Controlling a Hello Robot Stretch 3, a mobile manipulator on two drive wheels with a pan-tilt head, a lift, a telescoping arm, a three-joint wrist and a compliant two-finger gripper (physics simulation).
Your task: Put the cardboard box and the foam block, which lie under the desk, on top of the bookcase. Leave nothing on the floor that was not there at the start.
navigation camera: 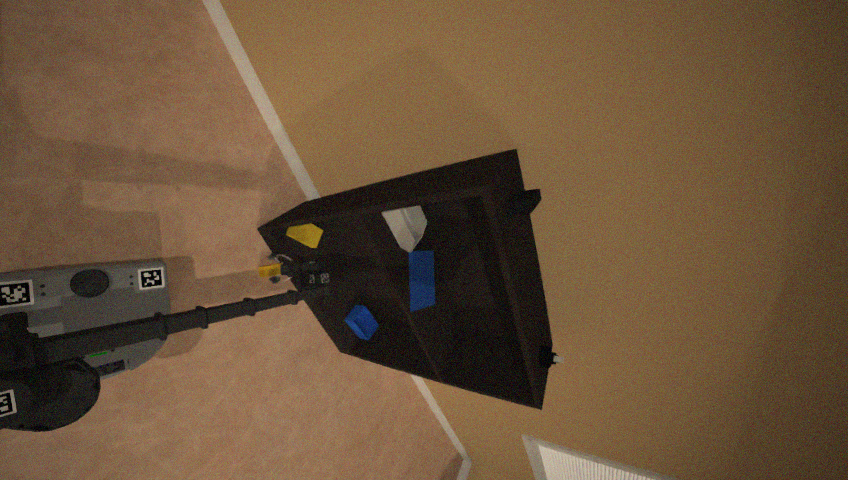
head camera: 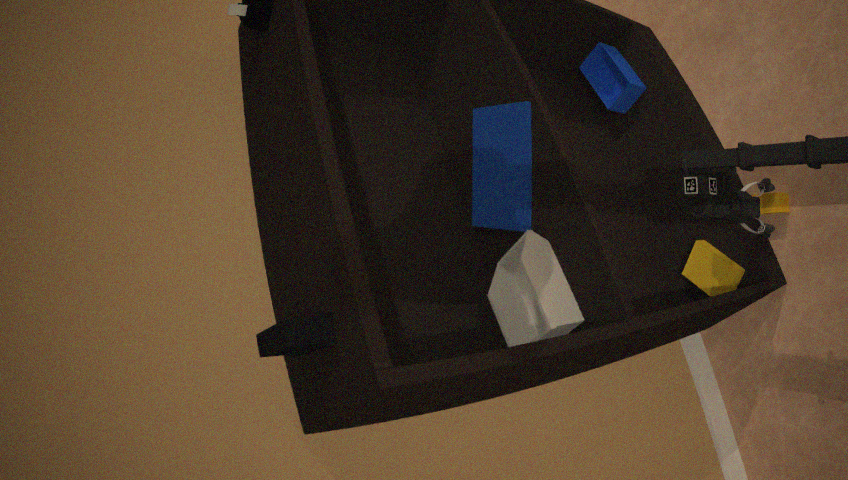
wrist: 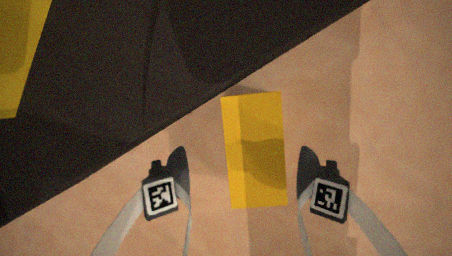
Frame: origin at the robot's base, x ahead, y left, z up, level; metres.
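Seen in the pictures: gripper, between the fingertips: [navigation camera: 271, 267] [head camera: 770, 208]; robot's base, origin of its link: [navigation camera: 91, 281].
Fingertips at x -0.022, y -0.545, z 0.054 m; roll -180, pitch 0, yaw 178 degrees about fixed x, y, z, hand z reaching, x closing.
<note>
Pixels of each thing's top centre, then the offset from my fingertips to it. "spot": a spot on its surface instead.
- yellow block, centre of its top: [head camera: 765, 203] [navigation camera: 275, 270] dx -0.011, dy -0.012, dz +0.007 m
- tall blue block, centre of its top: [head camera: 498, 165] [navigation camera: 423, 279] dx -0.068, dy -0.254, dz +0.631 m
- pale grey angular object, a spot on its surface: [head camera: 529, 291] spot: dx +0.134, dy -0.179, dz +0.635 m
- blue bin, centre of its top: [head camera: 603, 74] [navigation camera: 366, 323] dx -0.352, dy -0.417, dz +0.122 m
- second yellow object, centre of its top: [head camera: 709, 272] [navigation camera: 307, 232] dx +0.147, dy -0.133, dz +0.092 m
My gripper [head camera: 767, 208] [navigation camera: 274, 269] [wrist: 241, 165] is open, its fingers partly apart. A yellow block [head camera: 777, 202] [navigation camera: 267, 271] [wrist: 257, 117] shows between and beyond the fingertips in the wrist view, with a gap on each side. It is upright in that view, beside the edge of the dark furniture, over the floor. I cannot tell whether it is the foam block. The dark shelved furniture [head camera: 261, 208] [navigation camera: 416, 183] [wrist: 105, 95] looks like the bookcase and stands by the wall. A cardboard box and a desk cannot be made out in these views.
In the furniture are a tall blue block [head camera: 501, 166] [navigation camera: 421, 279], a pale grey angular object [head camera: 529, 291] [navigation camera: 406, 226], a blue bin [head camera: 612, 77] [navigation camera: 361, 322] and a second yellow object [head camera: 712, 267] [navigation camera: 305, 234] [wrist: 17, 55]. My arm [head camera: 779, 153] [navigation camera: 223, 312] reaches across the floor beside its edge.
</note>
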